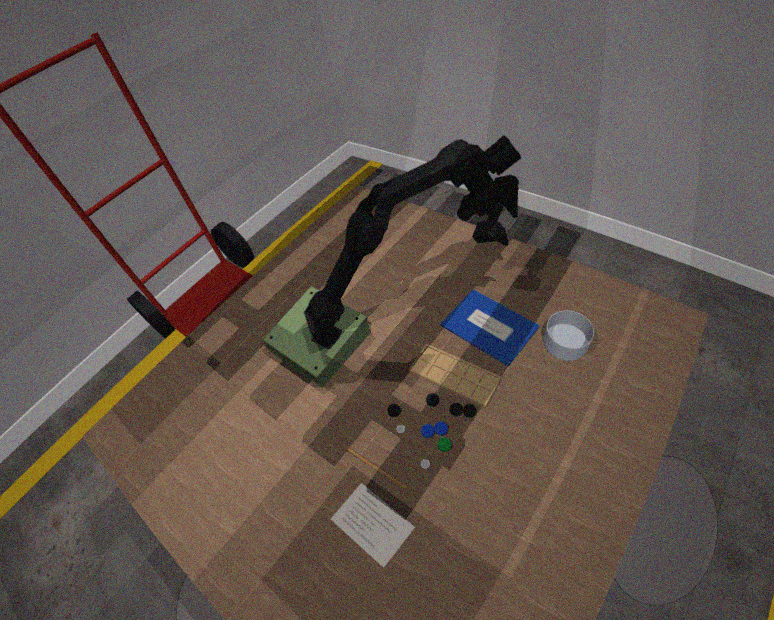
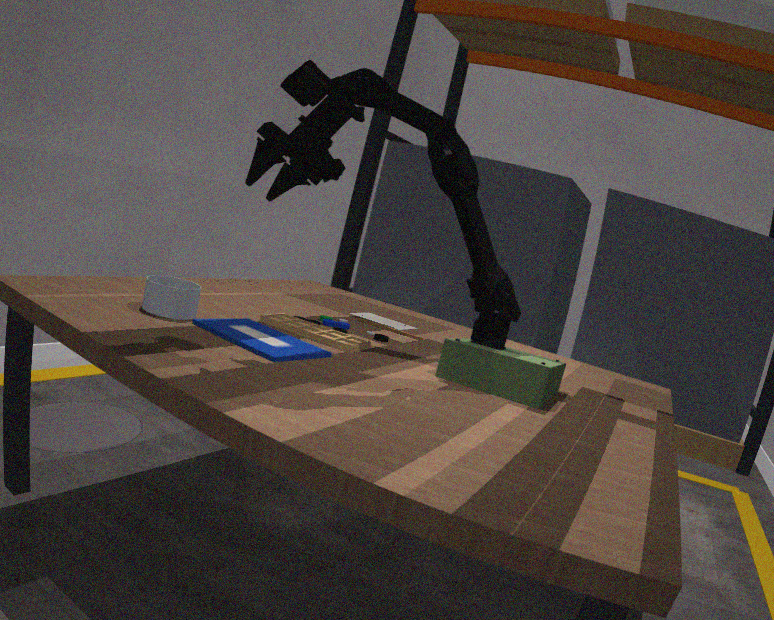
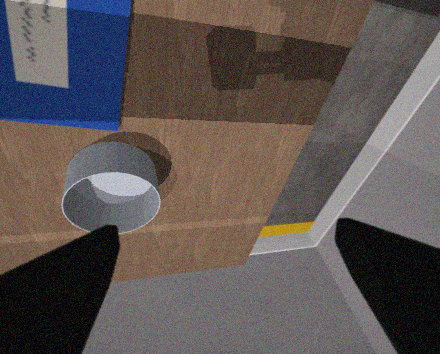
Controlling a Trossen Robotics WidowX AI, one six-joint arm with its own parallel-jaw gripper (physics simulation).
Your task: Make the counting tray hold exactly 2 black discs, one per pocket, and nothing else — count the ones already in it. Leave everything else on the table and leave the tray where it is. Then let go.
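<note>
The wooden counting tray [image 1: 457,375] [image 2: 316,332] lies on the table beside a blue folder; no disc shows in its pockets, though they are small and grainy. Several black discs lie on the table beside it: one disc [image 1: 394,410] apart, one disc [image 1: 432,399] near the tray, and a close pair, a disc [image 1: 456,408] and its neighbour [image 1: 469,410]. Blue discs [image 1: 427,430] [image 2: 335,324], a green disc [image 1: 444,444] and small pale discs [image 1: 400,428] lie nearby. My gripper [image 1: 511,229] [image 2: 258,191] [image 3: 229,232] is open and empty, high above the table, away from tray and discs.
The blue folder [image 1: 510,345] [image 2: 293,350] [image 3: 95,65] lies between the tray and the arm's raised end. A round clear-walled container [image 1: 568,351] [image 2: 171,298] [image 3: 112,155] stands beside it. A thin stick [image 1: 374,466] and a printed sheet [image 1: 372,524] [image 2: 384,320] lie beyond the discs.
</note>
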